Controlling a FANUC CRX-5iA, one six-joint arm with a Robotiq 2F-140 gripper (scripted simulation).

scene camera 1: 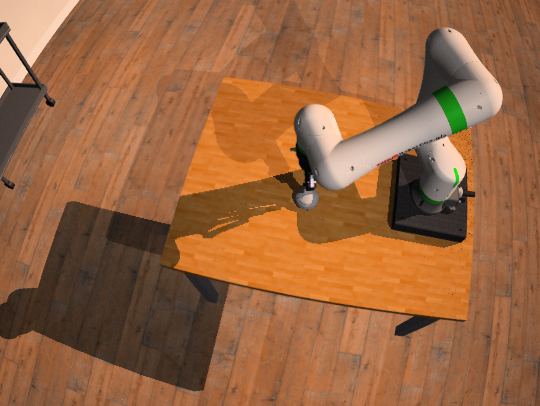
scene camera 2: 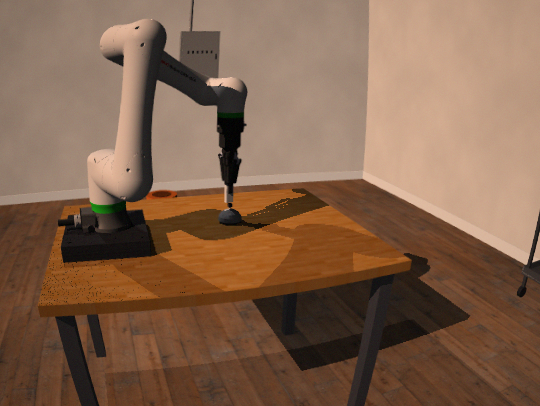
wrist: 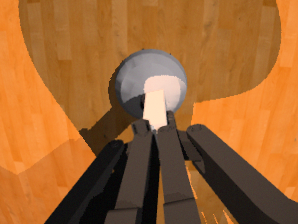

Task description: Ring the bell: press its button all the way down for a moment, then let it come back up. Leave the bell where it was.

Labels:
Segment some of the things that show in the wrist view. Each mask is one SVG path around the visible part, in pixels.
My gripper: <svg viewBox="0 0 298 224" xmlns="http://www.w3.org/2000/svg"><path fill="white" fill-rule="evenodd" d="M44 223L156 224L161 167L165 224L201 224L184 160L192 161L194 167L239 224L298 224L298 202L289 199L207 126L193 124L186 131L178 130L174 112L168 111L164 90L161 89L146 93L144 116L131 124L134 134L133 140L124 144L122 140L118 139L106 144Z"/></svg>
A bell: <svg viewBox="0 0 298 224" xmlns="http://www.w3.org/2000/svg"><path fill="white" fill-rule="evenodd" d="M128 56L119 66L115 76L115 92L121 107L132 117L140 119L144 116L146 93L163 89L168 111L171 110L175 113L181 107L187 92L187 76L181 63L171 53L169 54L158 49L142 49Z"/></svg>

